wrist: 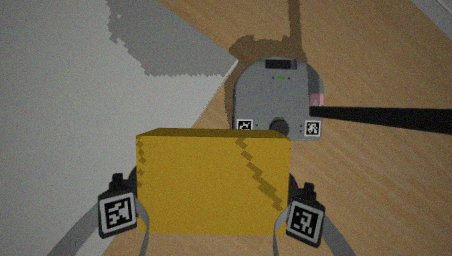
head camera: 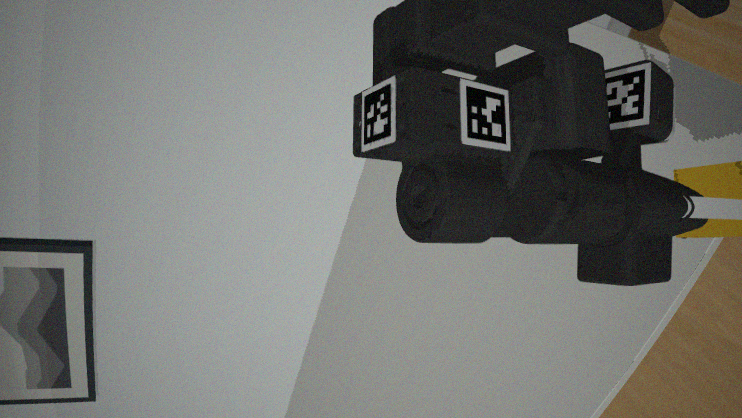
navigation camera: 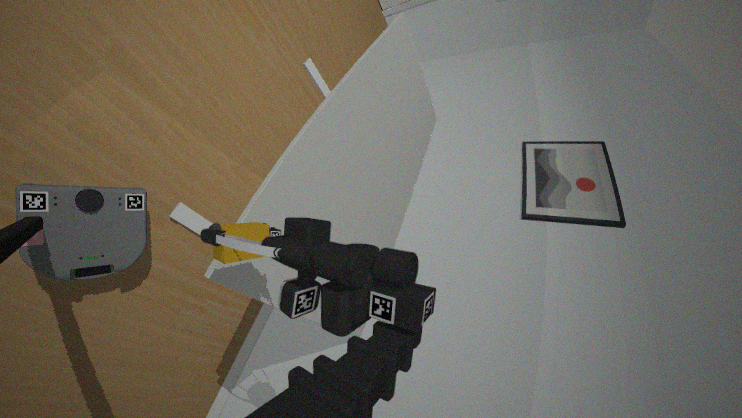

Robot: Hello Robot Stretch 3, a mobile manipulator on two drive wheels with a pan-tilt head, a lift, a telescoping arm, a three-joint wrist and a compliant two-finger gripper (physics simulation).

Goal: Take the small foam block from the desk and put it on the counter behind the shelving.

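Pixels of known places: gripper, between the fingertips: [wrist: 214,183] [navigation camera: 236,232]; robot's base, origin of its link: [wrist: 269,124] [navigation camera: 90,199].
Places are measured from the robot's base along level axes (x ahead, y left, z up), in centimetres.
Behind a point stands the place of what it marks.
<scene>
The foam block [head camera: 713,181] @(x -5.1, y -23.0, z 86.0 cm) [navigation camera: 246,232] @(x -1.6, y -22.0, z 86.0 cm) [wrist: 212,175] @(x -4.3, y -22.3, z 86.0 cm) is a yellow box. My gripper [navigation camera: 242,234] @(x -2.2, y -22.3, z 81.7 cm) [wrist: 214,183] @(x -2.2, y -22.3, z 81.7 cm) is shut on it, with one fingertip against each side in the wrist view. The block is held above the front edge of the pale grey desk [head camera: 467,311] @(x 10.9, y -72.0, z 72.0 cm) [navigation camera: 353,135] @(x 28.1, y -69.5, z 72.0 cm) [wrist: 60,125] @(x -5.6, y -41.6, z 72.0 cm), near its corner, and the floor shows beyond it in the wrist view. In the head camera view the fingertips are cut off at the right edge. The counter and the shelving cannot be made out in these views.
My grey base [navigation camera: 88,233] @(x -10.6, y 0.6, z 16.0 cm) [wrist: 272,95] @(x -12.2, y -2.9, z 16.0 cm) stands on the wood floor [navigation camera: 181,103] @(x 44.6, y -30.5, z 0.0 cm) [wrist: 380,190] @(x 31.1, y 55.9, z 0.0 cm) beside the desk. White desk legs [navigation camera: 189,218] [navigation camera: 316,77] stick out past the desk edge. A framed picture [head camera: 31,321] @(x 19.5, y -138.8, z 146.0 cm) [navigation camera: 547,176] @(x 22.5, y -141.1, z 143.7 cm) hangs on the wall behind the desk.
</scene>
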